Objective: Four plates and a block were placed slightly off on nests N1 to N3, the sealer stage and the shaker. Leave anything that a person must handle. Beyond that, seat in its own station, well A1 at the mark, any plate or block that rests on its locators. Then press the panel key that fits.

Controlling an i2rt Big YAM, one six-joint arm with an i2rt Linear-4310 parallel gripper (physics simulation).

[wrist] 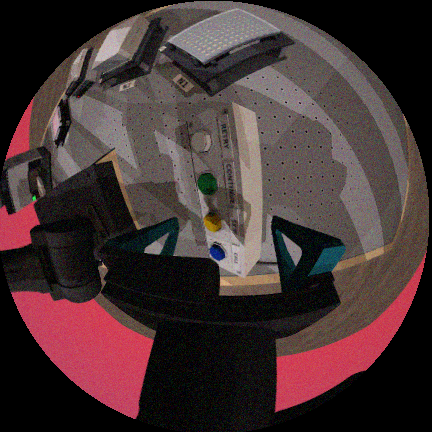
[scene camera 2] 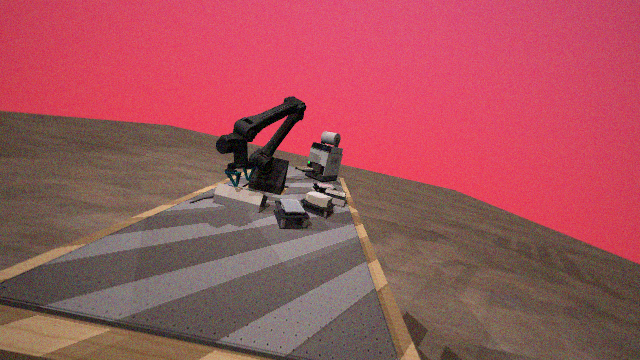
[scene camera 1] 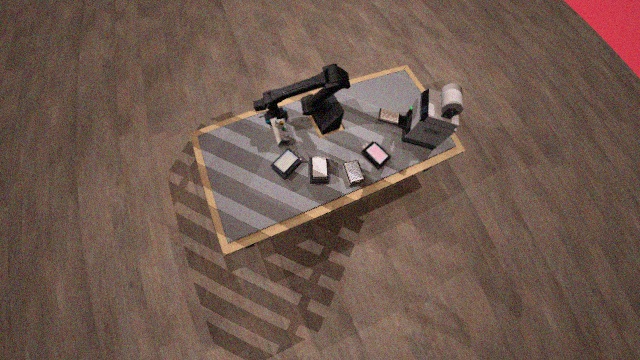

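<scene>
My gripper (scene camera 1: 276,120) (scene camera 2: 242,182) (wrist: 224,221) is open and empty above the key panel (scene camera 2: 235,196) (wrist: 251,155). In the wrist view the panel has a white RETRY key (wrist: 201,142), a green CONTINUE key (wrist: 207,184), a yellow key (wrist: 213,221) and a blue key (wrist: 217,251). A pale plate (scene camera 1: 287,162) (scene camera 2: 291,205) (wrist: 225,37) lies on nest N1. A tall whitish piece (scene camera 1: 319,164) (scene camera 2: 318,199) (wrist: 114,47) is on the neighbouring nest. Beyond are a speckled plate (scene camera 1: 353,171) and a pink-topped plate (scene camera 1: 376,153) (wrist: 56,117). Exact seating is too small to tell.
A grey machine (scene camera 1: 431,131) (scene camera 2: 326,161) with a white roll (scene camera 1: 452,95) (scene camera 2: 330,138) and a green light stands at the table's far end. A brownish plate (scene camera 1: 389,115) lies beside it. The arm's dark base (scene camera 1: 327,116) (scene camera 2: 269,176) stands near the panel.
</scene>
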